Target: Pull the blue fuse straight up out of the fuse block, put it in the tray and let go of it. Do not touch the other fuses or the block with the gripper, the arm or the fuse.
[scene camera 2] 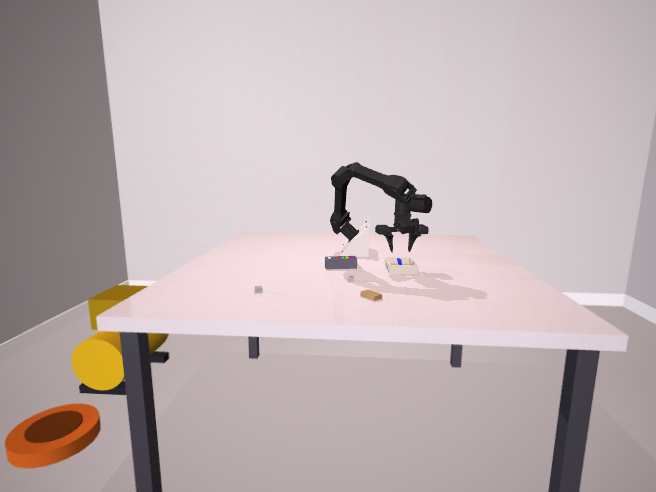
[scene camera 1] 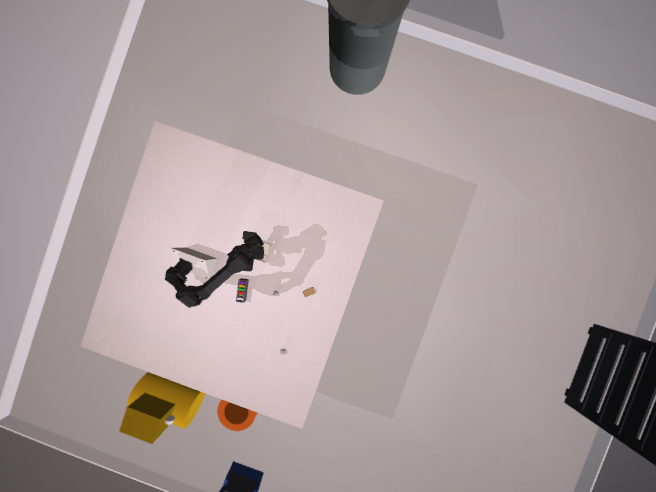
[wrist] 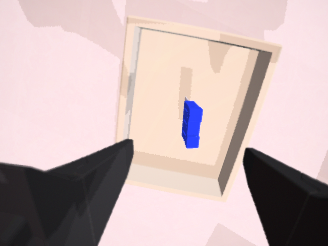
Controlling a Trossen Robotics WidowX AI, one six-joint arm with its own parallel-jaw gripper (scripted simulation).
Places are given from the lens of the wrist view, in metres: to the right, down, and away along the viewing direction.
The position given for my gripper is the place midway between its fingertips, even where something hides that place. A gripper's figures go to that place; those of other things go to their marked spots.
my gripper (wrist: 188, 150): 0.01, 0.02, 0.11
blue fuse (wrist: 192, 114): 0.02, -0.01, 0.13
tray (wrist: 227, 75): 0.05, -0.04, 0.15
The marked spots on the tray and the blue fuse are 0.05 m apart.
